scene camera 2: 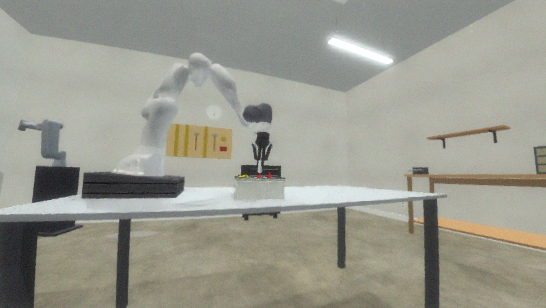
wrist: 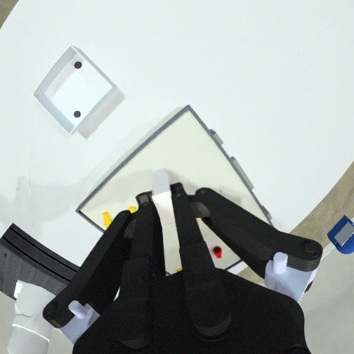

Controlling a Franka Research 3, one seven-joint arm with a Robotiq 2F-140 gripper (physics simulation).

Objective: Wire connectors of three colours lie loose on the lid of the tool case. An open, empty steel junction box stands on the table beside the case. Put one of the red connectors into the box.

In view: the gripper [wrist: 162, 180] and a tool case [wrist: 192, 154].
